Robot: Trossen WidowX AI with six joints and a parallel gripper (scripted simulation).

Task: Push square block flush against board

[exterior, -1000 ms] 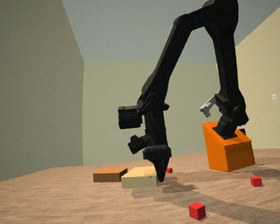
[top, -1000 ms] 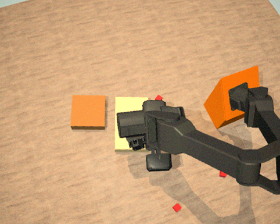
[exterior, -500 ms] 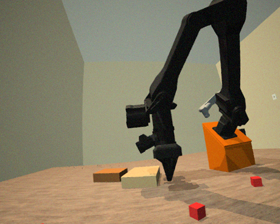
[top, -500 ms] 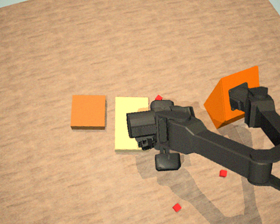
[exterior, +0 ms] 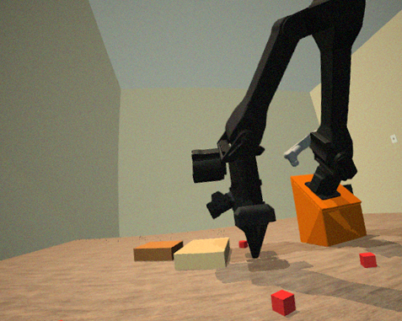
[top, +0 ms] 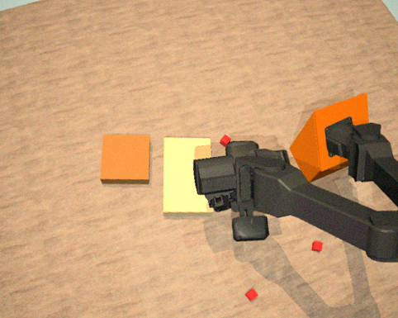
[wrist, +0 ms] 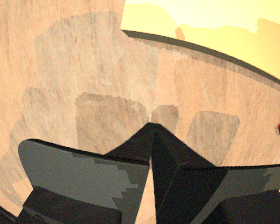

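My gripper tip is now 9 cm to the left of the board, 7 cm short of it and 1 cm below it. The rest, counted from my gripper tip: square block: 18 cm to the right, 17 cm ahead, 1 cm above.
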